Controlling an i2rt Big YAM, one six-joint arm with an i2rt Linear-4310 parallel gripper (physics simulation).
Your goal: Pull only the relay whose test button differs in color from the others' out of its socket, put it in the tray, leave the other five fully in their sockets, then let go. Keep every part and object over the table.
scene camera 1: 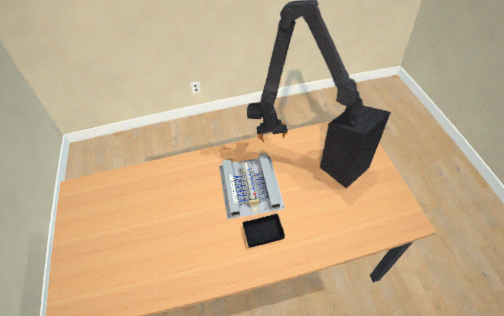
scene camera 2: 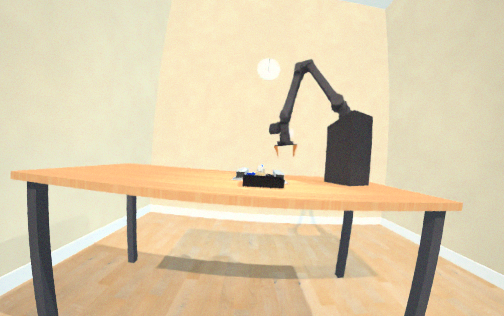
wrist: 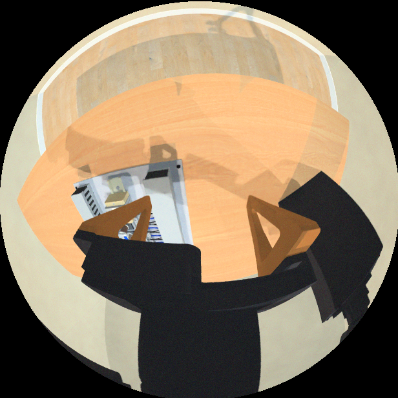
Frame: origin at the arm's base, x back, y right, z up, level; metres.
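Seen in the pictures: gripper, fingertip midpoint: (scene camera 1: 273, 139) (scene camera 2: 285, 157); arm's base, origin of the base link: (scene camera 1: 356, 118) (scene camera 2: 347, 121).
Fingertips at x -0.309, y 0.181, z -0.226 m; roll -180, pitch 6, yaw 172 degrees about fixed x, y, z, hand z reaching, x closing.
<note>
Offsets run from my fingertips to a thing's top centre. "pt": to the spot under its first point. Level surfaces: height alone.
Relays @(dx -0.165, dy -0.154, dz -0.055 m) (scene camera 1: 250, 181) stand in a row along the middle of the grey panel @(pt dx -0.224, dy -0.283, dz -0.121 m) (scene camera 1: 245, 212) (wrist: 180, 187). A small red spot @(pt dx -0.167, dy -0.242, dz -0.056 m) (scene camera 1: 254, 194) shows near the tray end of the row, with blue spots farther back; single relays are too small to tell apart. The black tray @(dx -0.173, dy -0.401, dz -0.089 m) (scene camera 1: 263, 231) (scene camera 2: 263, 181) is empty, just in front of the panel. My gripper (scene camera 1: 273, 138) (scene camera 2: 286, 155) (wrist: 198, 200) is open and empty, high above the table, behind and to the right of the panel in scene camera 1. In the wrist view the left finger hides part of the relay row.
Two raised grey wire ducts @(dx -0.257, dy -0.138, dz -0.081 m) (scene camera 1: 230, 187) @(dx -0.071, dy -0.154, dz -0.081 m) (scene camera 1: 271, 181) flank the relays, with blue wires between. A pale yellow block @(dx -0.174, dy -0.255, dz -0.084 m) (scene camera 1: 254, 204) sits at the row's tray end. The black arm base (scene camera 1: 352, 147) (scene camera 2: 349, 150) stands at the right on the wooden table @(dz -0.124 m) (scene camera 1: 140, 225) (scene camera 2: 150, 182).
</note>
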